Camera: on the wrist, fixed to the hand. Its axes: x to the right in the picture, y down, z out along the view.
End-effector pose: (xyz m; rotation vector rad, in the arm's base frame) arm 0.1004 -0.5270 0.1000 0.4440 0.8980 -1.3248
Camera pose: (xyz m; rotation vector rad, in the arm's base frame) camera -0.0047 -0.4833 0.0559 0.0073 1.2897 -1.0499
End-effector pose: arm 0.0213 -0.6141 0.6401 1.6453 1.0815 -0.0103
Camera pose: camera -0.0720 -0.5415 0.6094 1.1026 1.0539 0.2826
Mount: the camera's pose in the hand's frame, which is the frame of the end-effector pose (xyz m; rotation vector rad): 0.0074 -0.0811 -0.0910 -0.5720 0.0557 -0.0603
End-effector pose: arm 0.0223 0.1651 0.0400 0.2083 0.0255 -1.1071
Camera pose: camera -0.0390 0.1400 -0.0626 -0.2761 0.3952 -1.1106
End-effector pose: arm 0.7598 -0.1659 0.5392 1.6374 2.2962 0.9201
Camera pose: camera 0.6494 -0.2104 0.5665 1.2979 1.8483 1.4499
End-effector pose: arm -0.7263 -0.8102 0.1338 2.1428 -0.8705 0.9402
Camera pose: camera -0.6942 -0.6970 0.1665 1.6333 -0.9097 0.6194
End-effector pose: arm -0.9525 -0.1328 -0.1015 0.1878 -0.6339 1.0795
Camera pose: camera -0.8446 -0.1257 -0.1582 -0.3158 -0.8546 0.8056
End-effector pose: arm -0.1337 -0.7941 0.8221 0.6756 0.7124 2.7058
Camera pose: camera -0.1748 -0.7590 0.7126 0.4253 -0.0475 2.6797
